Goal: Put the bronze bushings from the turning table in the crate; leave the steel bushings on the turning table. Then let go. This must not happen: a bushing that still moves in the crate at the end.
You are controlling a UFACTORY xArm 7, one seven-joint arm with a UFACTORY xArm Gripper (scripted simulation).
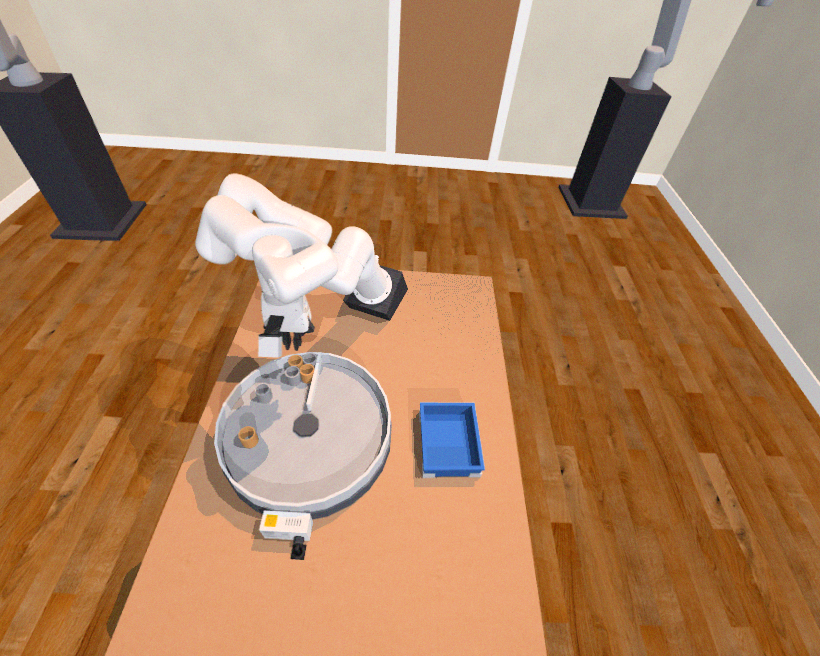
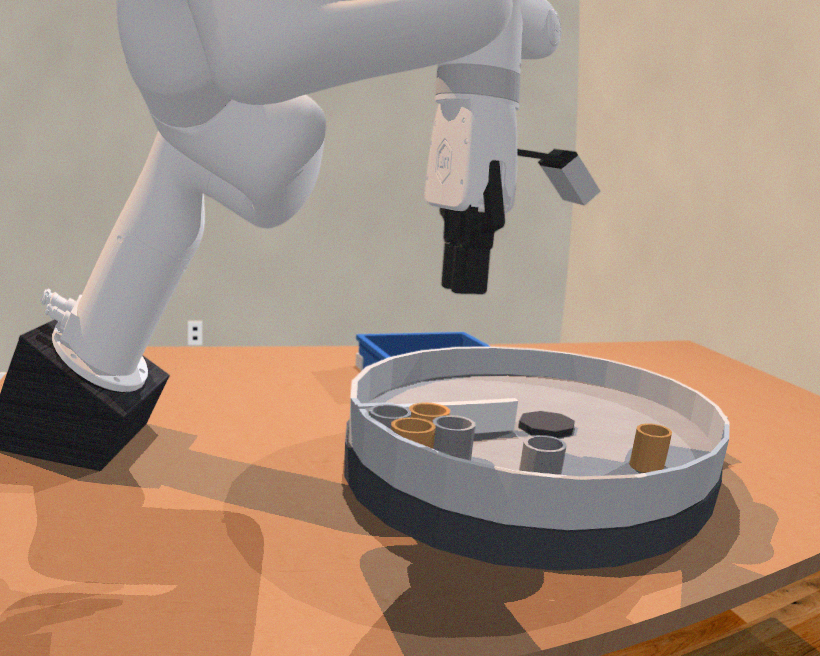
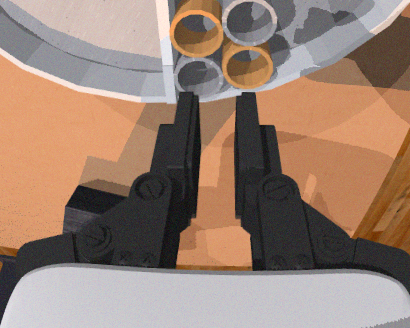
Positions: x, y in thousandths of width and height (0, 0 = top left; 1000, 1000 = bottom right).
my gripper: image 1 358, 528; image 2 565, 443; image 3 530, 367
